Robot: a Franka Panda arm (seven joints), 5 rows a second.
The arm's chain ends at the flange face. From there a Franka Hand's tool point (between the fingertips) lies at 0.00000 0.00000 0.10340 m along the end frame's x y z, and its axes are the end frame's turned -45 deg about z.
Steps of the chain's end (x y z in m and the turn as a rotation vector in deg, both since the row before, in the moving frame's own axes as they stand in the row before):
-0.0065 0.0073 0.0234 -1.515 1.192 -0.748
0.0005 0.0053 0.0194 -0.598 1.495 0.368
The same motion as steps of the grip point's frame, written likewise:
-0.0101 0.0040 0.0233 -1.914 -0.228 -0.748
-0.0023 0.0068 0.0194 -1.480 0.634 0.368

